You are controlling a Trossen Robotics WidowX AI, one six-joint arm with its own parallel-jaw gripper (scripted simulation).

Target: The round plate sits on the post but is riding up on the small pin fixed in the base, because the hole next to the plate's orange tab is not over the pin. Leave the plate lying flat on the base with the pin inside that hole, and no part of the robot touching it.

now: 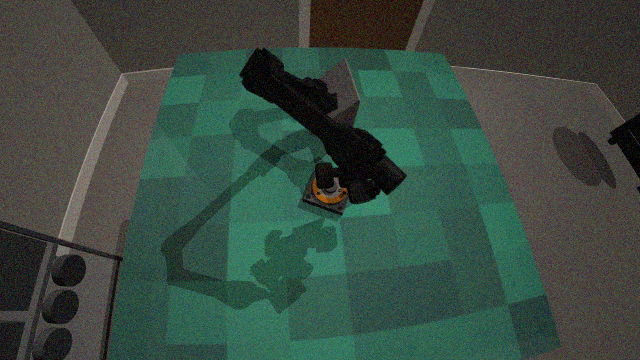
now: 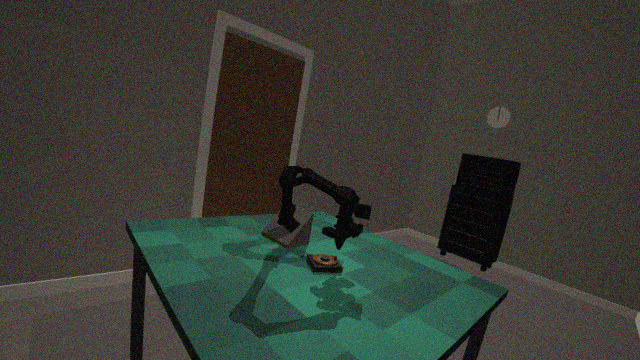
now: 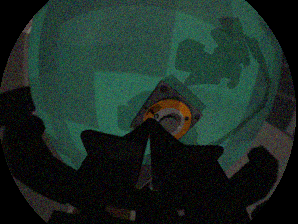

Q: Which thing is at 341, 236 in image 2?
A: My gripper.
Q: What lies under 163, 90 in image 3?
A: A dark square base.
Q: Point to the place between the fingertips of my gripper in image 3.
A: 150, 121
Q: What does my gripper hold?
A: Nothing.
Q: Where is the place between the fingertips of my gripper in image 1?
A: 347, 187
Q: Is my gripper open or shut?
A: Shut.
